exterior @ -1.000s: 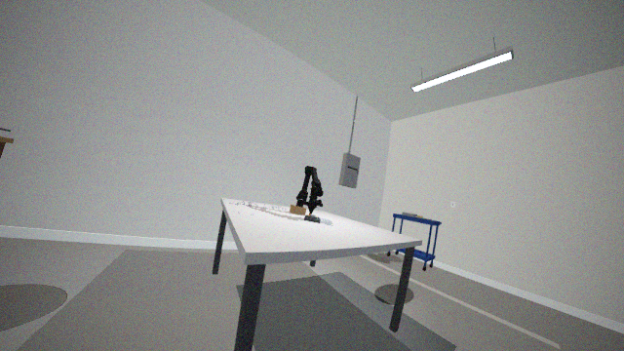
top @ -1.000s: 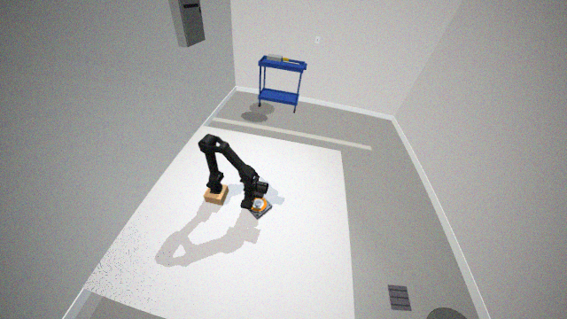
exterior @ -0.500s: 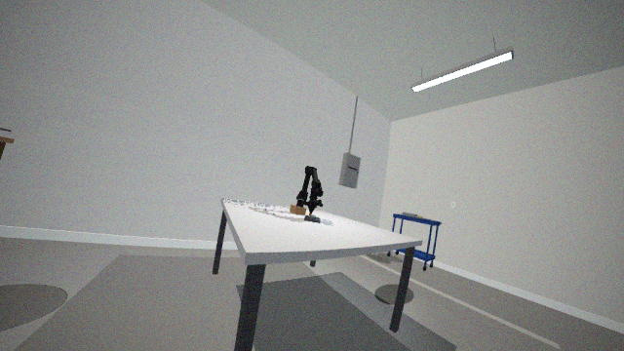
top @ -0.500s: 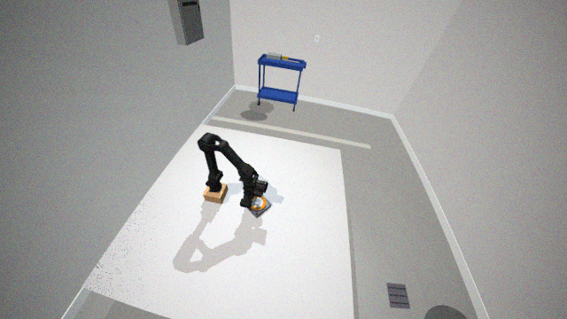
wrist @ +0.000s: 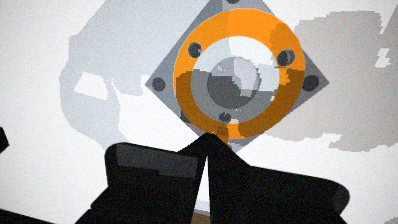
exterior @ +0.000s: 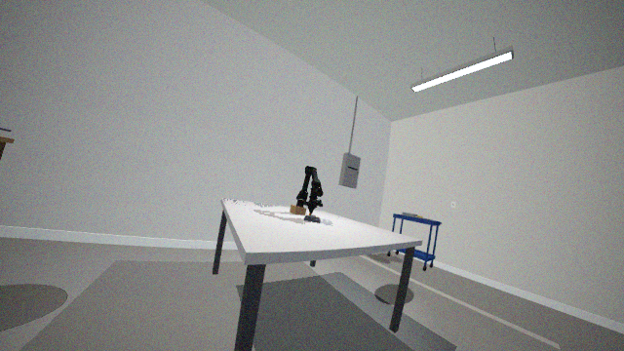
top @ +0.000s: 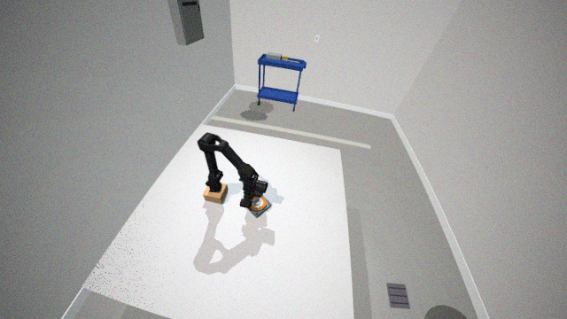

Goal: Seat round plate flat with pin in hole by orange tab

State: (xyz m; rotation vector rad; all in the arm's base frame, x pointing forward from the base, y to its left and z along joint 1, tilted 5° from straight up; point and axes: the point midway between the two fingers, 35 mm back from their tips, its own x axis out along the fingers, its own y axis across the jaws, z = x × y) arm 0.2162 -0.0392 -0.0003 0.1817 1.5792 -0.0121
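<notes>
Right now the square grey base is 5 cm ahead of my gripper tip, 2 cm to the right of it and 2 cm below it.
</notes>
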